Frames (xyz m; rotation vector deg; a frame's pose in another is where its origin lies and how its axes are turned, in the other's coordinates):
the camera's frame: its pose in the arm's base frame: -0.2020 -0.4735 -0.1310 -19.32 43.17 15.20
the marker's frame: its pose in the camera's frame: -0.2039 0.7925 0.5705 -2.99 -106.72 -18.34
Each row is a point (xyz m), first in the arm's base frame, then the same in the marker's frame.
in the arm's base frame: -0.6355 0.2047 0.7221
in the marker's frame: 0.2246 -0.3070 0.5304
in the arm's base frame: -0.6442 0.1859 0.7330
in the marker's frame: 0.2267 -0.3268 0.5426
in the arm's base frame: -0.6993 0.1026 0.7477
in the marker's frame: 0.1990 -0.4066 0.5980
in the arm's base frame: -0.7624 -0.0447 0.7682
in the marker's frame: 0.1594 -0.5493 0.6624
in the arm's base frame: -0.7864 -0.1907 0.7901
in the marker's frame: 0.1372 -0.6943 0.6918
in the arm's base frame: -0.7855 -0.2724 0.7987
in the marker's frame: 0.1274 -0.7758 0.6937
